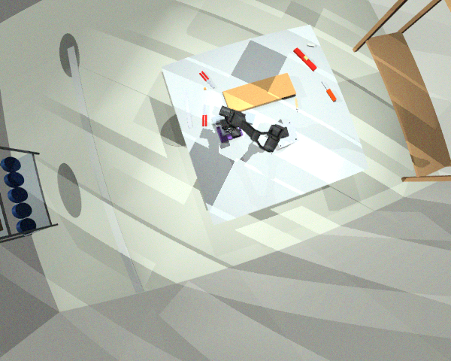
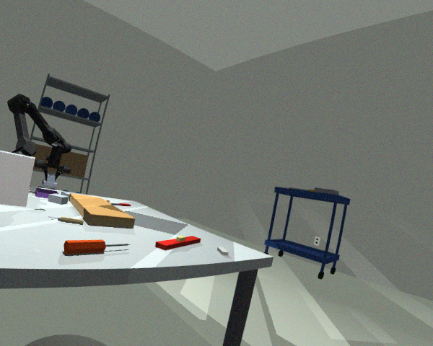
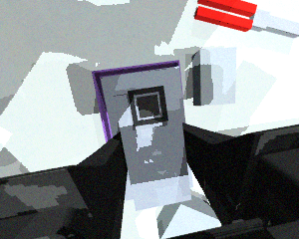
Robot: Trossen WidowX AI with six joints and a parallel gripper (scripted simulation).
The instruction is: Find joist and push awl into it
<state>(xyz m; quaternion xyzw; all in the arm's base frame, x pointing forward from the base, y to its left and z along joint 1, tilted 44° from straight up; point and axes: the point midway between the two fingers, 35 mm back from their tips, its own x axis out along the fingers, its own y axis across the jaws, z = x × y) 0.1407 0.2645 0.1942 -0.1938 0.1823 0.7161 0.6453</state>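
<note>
Now: gripper tip 7 cm above the purple tray and 1 cm to the left of it. The rest, counted from my gripper tip: grey stud finder: 2 cm above, 1 cm to the left; then awl: 56 cm to the right, 8 cm below, 5 cm ahead; then red level: 76 cm to the right, 42 cm ahead, 7 cm below.
</note>
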